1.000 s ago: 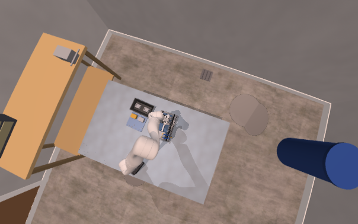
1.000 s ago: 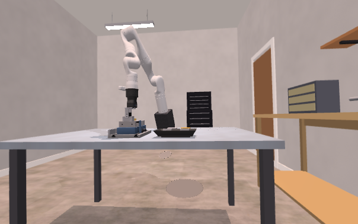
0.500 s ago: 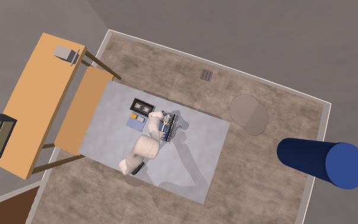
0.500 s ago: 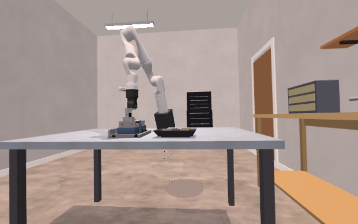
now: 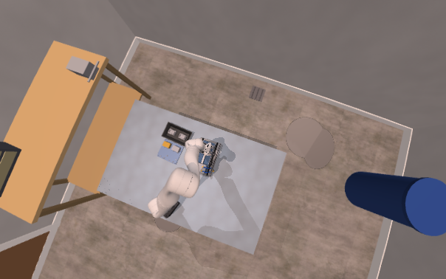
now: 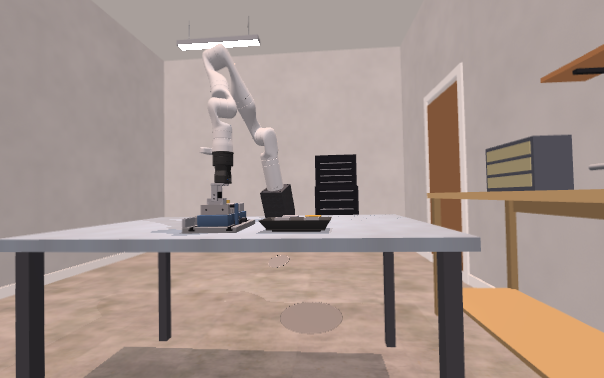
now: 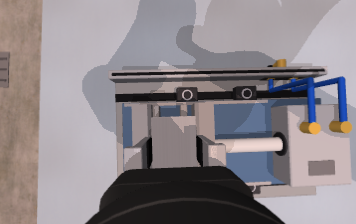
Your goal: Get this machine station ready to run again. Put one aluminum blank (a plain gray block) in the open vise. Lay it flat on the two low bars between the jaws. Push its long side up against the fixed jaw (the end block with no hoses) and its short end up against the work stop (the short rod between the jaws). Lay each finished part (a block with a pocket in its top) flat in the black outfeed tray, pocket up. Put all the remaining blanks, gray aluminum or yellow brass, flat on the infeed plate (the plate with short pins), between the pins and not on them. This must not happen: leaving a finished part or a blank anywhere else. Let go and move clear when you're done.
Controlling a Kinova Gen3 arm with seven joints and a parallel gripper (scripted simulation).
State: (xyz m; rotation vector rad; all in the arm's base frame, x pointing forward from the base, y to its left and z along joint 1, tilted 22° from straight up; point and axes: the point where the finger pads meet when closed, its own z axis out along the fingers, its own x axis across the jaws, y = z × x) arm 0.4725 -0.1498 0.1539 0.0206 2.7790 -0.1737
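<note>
Right now the vise is 90 mm below my hand, 70 mm behind it and 10 mm to the left of it. Round my hand: yellow brass blank (360 mm to the left, 100 mm below, 60 mm behind).
</note>
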